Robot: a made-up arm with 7 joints. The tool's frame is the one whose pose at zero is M. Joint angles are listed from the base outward.
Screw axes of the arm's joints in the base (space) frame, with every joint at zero. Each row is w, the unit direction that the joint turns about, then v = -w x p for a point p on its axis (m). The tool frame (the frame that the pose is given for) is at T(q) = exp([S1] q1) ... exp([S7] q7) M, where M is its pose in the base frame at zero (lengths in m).
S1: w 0 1 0 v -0.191 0 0
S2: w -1 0 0 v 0 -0.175 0.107
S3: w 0 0 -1 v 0.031 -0.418 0
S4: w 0 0 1 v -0.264 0.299 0
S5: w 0 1 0 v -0.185 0 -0.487
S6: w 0 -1 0 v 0.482 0 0.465
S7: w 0 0 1 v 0.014 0.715 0
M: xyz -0.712 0.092 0.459 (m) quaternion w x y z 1 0 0 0
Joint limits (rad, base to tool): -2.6..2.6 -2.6..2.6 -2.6..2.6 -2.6..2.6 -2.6..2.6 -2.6..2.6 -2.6..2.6
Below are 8 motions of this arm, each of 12 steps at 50 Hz.
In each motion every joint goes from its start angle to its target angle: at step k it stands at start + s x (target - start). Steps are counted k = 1, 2, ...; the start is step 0. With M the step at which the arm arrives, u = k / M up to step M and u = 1 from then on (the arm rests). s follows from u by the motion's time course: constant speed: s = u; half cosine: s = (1 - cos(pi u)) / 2; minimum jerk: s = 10 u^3 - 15 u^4 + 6 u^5.
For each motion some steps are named. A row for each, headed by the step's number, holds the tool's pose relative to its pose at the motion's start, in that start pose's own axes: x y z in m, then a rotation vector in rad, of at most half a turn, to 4 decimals.
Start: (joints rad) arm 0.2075 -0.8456 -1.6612 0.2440 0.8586 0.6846 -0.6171
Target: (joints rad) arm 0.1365 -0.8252 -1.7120 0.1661 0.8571 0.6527 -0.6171
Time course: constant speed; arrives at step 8
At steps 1, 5, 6, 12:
1: -0.0004 0.0011 -0.0013 -0.0090 0.0036 0.0024
5: -0.0021 0.0059 -0.0066 -0.0451 0.0177 0.0114
6: -0.0026 0.0071 -0.0081 -0.0542 0.0212 0.0136
12: -0.0035 0.0096 -0.0110 -0.0725 0.0280 0.0178

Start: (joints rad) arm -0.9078 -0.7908 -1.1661 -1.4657 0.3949 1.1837 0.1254
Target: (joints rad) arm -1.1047 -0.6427 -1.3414 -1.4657 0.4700 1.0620 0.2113
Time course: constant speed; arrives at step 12
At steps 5, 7, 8, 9, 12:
5: -0.0619 -0.0111 0.0202 0.0564 0.0003 0.1607
7: -0.0872 -0.0179 0.0262 0.0744 0.0003 0.2262
8: -0.0999 -0.0219 0.0287 0.0825 0.0003 0.2592
9: -0.1127 -0.0261 0.0309 0.0898 0.0003 0.2923
12: -0.1508 -0.0407 0.0356 0.1079 0.0002 0.3921

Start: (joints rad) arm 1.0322 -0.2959 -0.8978 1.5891 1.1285 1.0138 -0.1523
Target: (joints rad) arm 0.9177 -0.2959 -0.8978 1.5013 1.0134 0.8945 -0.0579
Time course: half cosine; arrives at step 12
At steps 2, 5, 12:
2: -0.0002 0.0011 0.0003 -0.0049 0.0054 0.0022
5: -0.0010 0.0063 0.0016 -0.0270 0.0300 0.0120
12: -0.0027 0.0181 0.0029 -0.0725 0.0809 0.0321

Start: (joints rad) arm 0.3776 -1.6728 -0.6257 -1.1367 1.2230 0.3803 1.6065
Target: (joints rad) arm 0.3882 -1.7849 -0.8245 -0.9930 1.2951 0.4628 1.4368
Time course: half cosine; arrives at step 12
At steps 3, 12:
3: -0.0017 0.0058 -0.0101 0.0066 0.0264 0.0184
12: -0.0226 0.0418 -0.0685 0.0170 0.1755 0.1320

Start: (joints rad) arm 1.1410 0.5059 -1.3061 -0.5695 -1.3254 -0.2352 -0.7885
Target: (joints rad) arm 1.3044 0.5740 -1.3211 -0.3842 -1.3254 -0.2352 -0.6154
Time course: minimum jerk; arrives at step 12
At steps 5, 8, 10, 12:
5: 0.0519 -0.0233 0.0508 0.0330 0.1026 0.0896
8: 0.1267 -0.0544 0.1077 0.0884 0.2315 0.2002
10: 0.1585 -0.0670 0.1272 0.1142 0.2813 0.2424
12: 0.1651 -0.0696 0.1310 0.1198 0.2914 0.2508

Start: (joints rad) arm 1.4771 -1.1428 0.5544 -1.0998 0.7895 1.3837 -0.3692
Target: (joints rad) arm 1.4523 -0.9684 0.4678 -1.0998 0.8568 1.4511 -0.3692
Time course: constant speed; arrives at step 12
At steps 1, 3, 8, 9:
1: -0.0007 0.0012 0.0037 0.0115 -0.0110 0.0064
3: -0.0023 0.0036 0.0111 0.0344 -0.0331 0.0193
8: -0.0071 0.0088 0.0290 0.0904 -0.0892 0.0520
9: -0.0083 0.0097 0.0325 0.1014 -0.1005 0.0587

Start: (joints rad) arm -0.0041 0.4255 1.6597 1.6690 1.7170 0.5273 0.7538
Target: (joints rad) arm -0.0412 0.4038 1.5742 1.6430 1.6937 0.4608 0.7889
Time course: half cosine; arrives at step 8
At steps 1, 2, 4, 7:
1: -0.0004 -0.0006 -0.0003 -0.0007 0.0011 0.0027
2: -0.0013 -0.0024 -0.0010 -0.0026 0.0043 0.0104
4: -0.0044 -0.0085 -0.0033 -0.0092 0.0149 0.0353
7: -0.0081 -0.0165 -0.0062 -0.0181 0.0289 0.0672

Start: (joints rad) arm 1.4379 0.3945 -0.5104 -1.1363 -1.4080 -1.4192 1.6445
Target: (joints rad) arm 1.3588 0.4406 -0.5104 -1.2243 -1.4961 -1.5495 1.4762
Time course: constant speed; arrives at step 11
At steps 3, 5, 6, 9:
3: 0.0293 -0.0063 -0.0219 -0.0120 -0.0017 -0.0783
5: 0.0489 -0.0116 -0.0363 -0.0200 -0.0036 -0.1306
6: 0.0586 -0.0146 -0.0435 -0.0239 -0.0048 -0.1568
9: 0.0876 -0.0249 -0.0645 -0.0356 -0.0093 -0.2354

